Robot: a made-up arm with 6 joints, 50 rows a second.
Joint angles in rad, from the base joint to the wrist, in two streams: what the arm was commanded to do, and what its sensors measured. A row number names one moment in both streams.
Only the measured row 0 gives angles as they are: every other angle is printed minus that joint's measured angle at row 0.
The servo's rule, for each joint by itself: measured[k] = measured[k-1] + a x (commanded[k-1-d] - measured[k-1]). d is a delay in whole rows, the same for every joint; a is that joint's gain. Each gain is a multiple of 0.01, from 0.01 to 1. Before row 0 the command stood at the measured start. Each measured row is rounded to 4 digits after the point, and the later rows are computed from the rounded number. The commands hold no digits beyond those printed.
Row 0, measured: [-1.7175 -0.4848 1.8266 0.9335 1.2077 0.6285]
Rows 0 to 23, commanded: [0.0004 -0.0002 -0.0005 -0.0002 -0.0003 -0.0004]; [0.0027 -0.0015 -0.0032 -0.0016 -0.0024 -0.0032]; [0.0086 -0.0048 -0.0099 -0.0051 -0.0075 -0.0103]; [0.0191 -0.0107 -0.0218 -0.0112 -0.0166 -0.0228]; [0.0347 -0.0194 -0.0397 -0.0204 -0.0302 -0.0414]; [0.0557 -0.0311 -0.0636 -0.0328 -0.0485 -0.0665]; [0.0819 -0.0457 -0.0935 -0.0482 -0.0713 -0.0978]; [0.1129 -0.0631 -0.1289 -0.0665 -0.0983 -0.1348]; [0.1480 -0.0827 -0.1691 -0.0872 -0.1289 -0.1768]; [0.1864 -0.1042 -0.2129 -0.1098 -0.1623 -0.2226]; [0.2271 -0.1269 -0.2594 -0.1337 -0.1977 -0.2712]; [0.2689 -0.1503 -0.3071 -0.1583 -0.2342 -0.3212]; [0.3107 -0.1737 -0.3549 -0.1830 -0.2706 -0.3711]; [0.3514 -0.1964 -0.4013 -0.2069 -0.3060 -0.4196]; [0.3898 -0.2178 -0.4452 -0.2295 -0.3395 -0.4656]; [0.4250 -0.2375 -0.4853 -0.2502 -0.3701 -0.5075]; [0.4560 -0.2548 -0.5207 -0.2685 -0.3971 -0.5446]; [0.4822 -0.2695 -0.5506 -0.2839 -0.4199 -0.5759]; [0.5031 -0.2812 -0.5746 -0.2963 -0.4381 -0.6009]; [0.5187 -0.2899 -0.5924 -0.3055 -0.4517 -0.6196]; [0.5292 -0.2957 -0.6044 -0.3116 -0.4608 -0.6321]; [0.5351 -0.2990 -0.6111 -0.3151 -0.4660 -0.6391]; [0.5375 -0.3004 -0.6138 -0.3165 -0.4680 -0.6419]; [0.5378 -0.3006 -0.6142 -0.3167 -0.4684 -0.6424]
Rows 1 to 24, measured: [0.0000 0.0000 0.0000 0.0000 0.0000 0.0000]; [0.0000 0.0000 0.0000 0.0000 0.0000 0.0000]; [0.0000 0.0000 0.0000 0.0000 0.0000 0.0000]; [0.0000 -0.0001 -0.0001 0.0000 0.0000 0.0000]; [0.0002 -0.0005 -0.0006 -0.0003 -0.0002 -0.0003]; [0.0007 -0.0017 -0.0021 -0.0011 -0.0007 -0.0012]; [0.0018 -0.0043 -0.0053 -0.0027 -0.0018 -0.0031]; [0.0038 -0.0087 -0.0108 -0.0055 -0.0038 -0.0065]; [0.0069 -0.0152 -0.0192 -0.0099 -0.0069 -0.0119]; [0.0114 -0.0240 -0.0311 -0.0160 -0.0114 -0.0196]; [0.0175 -0.0353 -0.0467 -0.0241 -0.0175 -0.0300]; [0.0253 -0.0490 -0.0663 -0.0342 -0.0253 -0.0432]; [0.0350 -0.0650 -0.0898 -0.0463 -0.0349 -0.0593]; [0.0465 -0.0830 -0.1169 -0.0603 -0.0463 -0.0784]; [0.0598 -0.1025 -0.1473 -0.0760 -0.0595 -0.1003]; [0.0749 -0.1231 -0.1805 -0.0931 -0.0743 -0.1247]; [0.0915 -0.1444 -0.2158 -0.1113 -0.0905 -0.1512]; [0.1094 -0.1657 -0.2525 -0.1302 -0.1079 -0.1795]; [0.1283 -0.1865 -0.2897 -0.1494 -0.1263 -0.2090]; [0.1480 -0.2063 -0.3267 -0.1685 -0.1453 -0.2392]; [0.1681 -0.2246 -0.3625 -0.1870 -0.1645 -0.2695]; [0.1882 -0.2410 -0.3964 -0.2045 -0.1837 -0.2993]; [0.2080 -0.2552 -0.4278 -0.2207 -0.2025 -0.3281]; [0.2273 -0.2669 -0.4561 -0.2352 -0.2206 -0.3555]
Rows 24 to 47, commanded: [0.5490 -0.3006 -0.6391 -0.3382 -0.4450 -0.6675]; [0.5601 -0.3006 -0.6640 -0.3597 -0.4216 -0.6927]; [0.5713 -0.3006 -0.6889 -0.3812 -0.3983 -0.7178]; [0.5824 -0.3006 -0.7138 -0.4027 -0.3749 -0.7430]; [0.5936 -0.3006 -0.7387 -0.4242 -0.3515 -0.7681]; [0.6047 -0.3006 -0.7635 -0.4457 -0.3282 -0.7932]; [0.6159 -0.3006 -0.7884 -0.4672 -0.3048 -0.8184]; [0.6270 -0.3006 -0.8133 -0.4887 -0.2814 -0.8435]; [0.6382 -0.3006 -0.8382 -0.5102 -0.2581 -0.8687]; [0.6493 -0.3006 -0.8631 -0.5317 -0.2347 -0.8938]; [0.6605 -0.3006 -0.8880 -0.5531 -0.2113 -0.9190]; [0.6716 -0.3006 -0.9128 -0.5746 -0.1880 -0.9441]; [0.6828 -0.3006 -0.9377 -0.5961 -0.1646 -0.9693]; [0.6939 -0.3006 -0.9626 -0.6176 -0.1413 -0.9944]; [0.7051 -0.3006 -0.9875 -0.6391 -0.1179 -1.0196]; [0.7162 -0.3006 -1.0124 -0.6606 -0.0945 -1.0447]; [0.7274 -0.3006 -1.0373 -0.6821 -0.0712 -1.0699]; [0.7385 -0.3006 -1.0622 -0.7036 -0.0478 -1.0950]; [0.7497 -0.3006 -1.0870 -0.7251 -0.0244 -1.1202]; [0.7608 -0.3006 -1.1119 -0.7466 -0.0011 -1.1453]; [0.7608 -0.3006 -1.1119 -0.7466 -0.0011 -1.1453]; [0.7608 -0.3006 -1.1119 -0.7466 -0.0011 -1.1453]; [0.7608 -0.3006 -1.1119 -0.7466 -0.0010 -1.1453]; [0.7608 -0.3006 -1.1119 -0.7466 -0.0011 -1.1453]
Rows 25 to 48, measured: [0.2458 -0.2762 -0.4809 -0.2480 -0.2378 -0.3810]; [0.2633 -0.2832 -0.5022 -0.2590 -0.2539 -0.4045]; [0.2798 -0.2882 -0.5201 -0.2682 -0.2689 -0.4259]; [0.2960 -0.2918 -0.5391 -0.2794 -0.2812 -0.4476]; [0.3118 -0.2944 -0.5591 -0.2922 -0.2910 -0.4697]; [0.3274 -0.2962 -0.5799 -0.3064 -0.2985 -0.4920]; [0.3427 -0.2975 -0.6013 -0.3218 -0.3038 -0.5146]; [0.3578 -0.2984 -0.6233 -0.3382 -0.3071 -0.5374]; [0.3726 -0.2990 -0.6457 -0.3554 -0.3086 -0.5604]; [0.3872 -0.2995 -0.6685 -0.3733 -0.3083 -0.5836]; [0.4016 -0.2998 -0.6917 -0.3918 -0.3064 -0.6070]; [0.4158 -0.3000 -0.7151 -0.4107 -0.3030 -0.6306]; [0.4298 -0.3002 -0.7388 -0.4301 -0.2982 -0.6543]; [0.4436 -0.3003 -0.7627 -0.4498 -0.2921 -0.6781]; [0.4573 -0.3004 -0.7867 -0.4698 -0.2848 -0.7020]; [0.4708 -0.3005 -0.8109 -0.4900 -0.2764 -0.7261]; [0.4842 -0.3005 -0.8352 -0.5104 -0.2669 -0.7502]; [0.4975 -0.3005 -0.8596 -0.5310 -0.2565 -0.7744]; [0.5106 -0.3005 -0.8840 -0.5517 -0.2452 -0.7987]; [0.5236 -0.3005 -0.9085 -0.5726 -0.2330 -0.8231]; [0.5365 -0.3005 -0.9331 -0.5936 -0.2200 -0.8476]; [0.5493 -0.3005 -0.9577 -0.6146 -0.2063 -0.8721]; [0.5620 -0.3005 -0.9824 -0.6357 -0.1919 -0.8967]; [0.5739 -0.3005 -1.0031 -0.6534 -0.1785 -0.9191]
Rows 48 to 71, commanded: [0.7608 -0.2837 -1.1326 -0.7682 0.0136 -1.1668]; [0.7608 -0.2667 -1.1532 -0.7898 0.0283 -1.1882]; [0.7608 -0.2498 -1.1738 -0.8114 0.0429 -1.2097]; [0.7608 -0.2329 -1.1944 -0.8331 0.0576 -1.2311]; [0.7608 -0.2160 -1.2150 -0.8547 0.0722 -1.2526]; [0.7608 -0.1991 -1.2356 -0.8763 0.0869 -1.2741]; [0.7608 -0.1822 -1.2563 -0.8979 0.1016 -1.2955]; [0.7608 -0.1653 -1.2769 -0.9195 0.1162 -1.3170]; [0.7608 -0.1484 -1.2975 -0.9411 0.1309 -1.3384]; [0.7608 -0.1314 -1.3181 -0.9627 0.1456 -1.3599]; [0.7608 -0.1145 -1.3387 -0.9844 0.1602 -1.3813]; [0.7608 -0.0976 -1.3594 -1.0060 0.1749 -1.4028]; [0.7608 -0.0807 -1.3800 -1.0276 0.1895 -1.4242]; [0.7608 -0.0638 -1.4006 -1.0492 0.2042 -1.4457]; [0.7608 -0.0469 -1.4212 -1.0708 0.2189 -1.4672]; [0.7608 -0.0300 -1.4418 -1.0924 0.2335 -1.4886]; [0.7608 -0.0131 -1.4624 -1.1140 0.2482 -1.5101]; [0.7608 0.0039 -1.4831 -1.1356 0.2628 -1.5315]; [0.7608 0.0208 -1.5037 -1.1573 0.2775 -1.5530]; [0.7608 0.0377 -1.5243 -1.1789 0.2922 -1.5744]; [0.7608 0.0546 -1.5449 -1.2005 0.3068 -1.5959]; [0.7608 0.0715 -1.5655 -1.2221 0.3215 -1.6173]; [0.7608 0.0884 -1.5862 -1.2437 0.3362 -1.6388]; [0.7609 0.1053 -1.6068 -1.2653 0.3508 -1.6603]
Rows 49 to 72, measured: [0.5851 -0.3005 -1.0205 -0.6683 -0.1661 -0.9395]; [0.5956 -0.3005 -1.0351 -0.6808 -0.1545 -0.9580]; [0.6055 -0.3005 -1.0474 -0.6913 -0.1438 -0.9749]; [0.6148 -0.2956 -1.0610 -0.7036 -0.1328 -0.9922]; [0.6236 -0.2872 -1.0758 -0.7174 -0.1215 -1.0098]; [0.6318 -0.2764 -1.0915 -0.7324 -0.1100 -1.0278]; [0.6395 -0.2638 -1.1080 -0.7485 -0.0983 -1.0461]; [0.6468 -0.2499 -1.1251 -0.7655 -0.0864 -1.0647]; [0.6536 -0.2352 -1.1428 -0.7832 -0.0743 -1.0835]; [0.6600 -0.2198 -1.1610 -0.8016 -0.0620 -1.1026]; [0.6660 -0.2040 -1.1795 -0.8205 -0.0495 -1.1219]; [0.6717 -0.1879 -1.1984 -0.8398 -0.0369 -1.1414]; [0.6770 -0.1715 -1.2176 -0.8595 -0.0241 -1.1611]; [0.6820 -0.1550 -1.2370 -0.8795 -0.0112 -1.1809]; [0.6867 -0.1384 -1.2566 -0.8997 0.0018 -1.2009]; [0.6911 -0.1217 -1.2763 -0.9202 0.0149 -1.2210]; [0.6953 -0.1049 -1.2962 -0.9408 0.0282 -1.2412]; [0.6992 -0.0881 -1.3162 -0.9616 0.0415 -1.2615]; [0.7029 -0.0713 -1.3363 -0.9825 0.0549 -1.2819]; [0.7064 -0.0544 -1.3565 -1.0035 0.0684 -1.3024]; [0.7097 -0.0375 -1.3768 -1.0246 0.0820 -1.3230]; [0.7128 -0.0206 -1.3971 -1.0458 0.0957 -1.3437]; [0.7157 -0.0037 -1.4175 -1.0671 0.1095 -1.3645]; [0.7184 0.0132 -1.4379 -1.0884 0.1233 -1.3853]
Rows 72 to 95, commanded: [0.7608 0.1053 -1.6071 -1.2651 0.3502 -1.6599]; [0.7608 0.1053 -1.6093 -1.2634 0.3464 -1.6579]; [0.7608 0.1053 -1.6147 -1.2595 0.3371 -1.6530]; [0.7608 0.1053 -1.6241 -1.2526 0.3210 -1.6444]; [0.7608 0.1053 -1.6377 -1.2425 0.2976 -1.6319]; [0.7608 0.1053 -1.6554 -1.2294 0.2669 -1.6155]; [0.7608 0.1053 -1.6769 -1.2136 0.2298 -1.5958]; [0.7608 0.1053 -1.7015 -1.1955 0.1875 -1.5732]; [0.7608 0.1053 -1.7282 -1.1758 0.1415 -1.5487]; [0.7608 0.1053 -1.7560 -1.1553 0.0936 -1.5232]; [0.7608 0.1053 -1.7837 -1.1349 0.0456 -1.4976]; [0.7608 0.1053 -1.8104 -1.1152 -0.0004 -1.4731]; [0.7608 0.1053 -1.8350 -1.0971 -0.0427 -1.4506]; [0.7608 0.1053 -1.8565 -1.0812 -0.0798 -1.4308]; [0.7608 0.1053 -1.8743 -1.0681 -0.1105 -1.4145]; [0.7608 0.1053 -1.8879 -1.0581 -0.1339 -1.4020]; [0.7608 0.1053 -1.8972 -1.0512 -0.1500 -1.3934]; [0.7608 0.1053 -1.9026 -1.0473 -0.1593 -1.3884]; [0.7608 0.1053 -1.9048 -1.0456 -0.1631 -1.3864]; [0.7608 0.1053 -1.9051 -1.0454 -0.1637 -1.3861]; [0.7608 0.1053 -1.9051 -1.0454 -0.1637 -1.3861]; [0.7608 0.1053 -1.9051 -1.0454 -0.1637 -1.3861]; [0.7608 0.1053 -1.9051 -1.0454 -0.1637 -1.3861]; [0.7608 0.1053 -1.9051 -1.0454 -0.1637 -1.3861]
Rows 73 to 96, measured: [0.7209 0.0301 -1.4583 -1.1098 0.1372 -1.4062]; [0.7233 0.0470 -1.4788 -1.1312 0.1511 -1.4271]; [0.7256 0.0639 -1.4993 -1.1527 0.1651 -1.4481]; [0.7277 0.0759 -1.5165 -1.1707 0.1781 -1.4672]; [0.7297 0.0844 -1.5313 -1.1855 0.1899 -1.4844]; [0.7316 0.0905 -1.5446 -1.1973 0.2002 -1.4996]; [0.7334 0.0948 -1.5573 -1.2061 0.2087 -1.5126]; [0.7350 0.0978 -1.5702 -1.2119 0.2149 -1.5233]; [0.7365 0.1000 -1.5838 -1.2147 0.2185 -1.5316]; [0.7380 0.1015 -1.5987 -1.2145 0.2193 -1.5374]; [0.7394 0.1026 -1.6151 -1.2115 0.2171 -1.5406]; [0.7407 0.1034 -1.6332 -1.2058 0.2118 -1.5413]; [0.7419 0.1040 -1.6528 -1.1977 0.2035 -1.5397]; [0.7430 0.1044 -1.6737 -1.1877 0.1924 -1.5359]; [0.7441 0.1047 -1.6956 -1.1761 0.1789 -1.5302]; [0.7451 0.1049 -1.7179 -1.1635 0.1634 -1.5230]; [0.7460 0.1050 -1.7401 -1.1503 0.1464 -1.5147]; [0.7469 0.1051 -1.7616 -1.1371 0.1284 -1.5057]; [0.7477 0.1052 -1.7818 -1.1245 0.1100 -1.4964]; [0.7485 0.1052 -1.8003 -1.1128 0.0918 -1.4871]; [0.7492 0.1052 -1.8167 -1.1023 0.0742 -1.4782]; [0.7499 0.1052 -1.8308 -1.0932 0.0576 -1.4699]; [0.7506 0.1052 -1.8427 -1.0856 0.0421 -1.4624]; [0.7512 0.1052 -1.8527 -1.0792 0.0277 -1.4555]
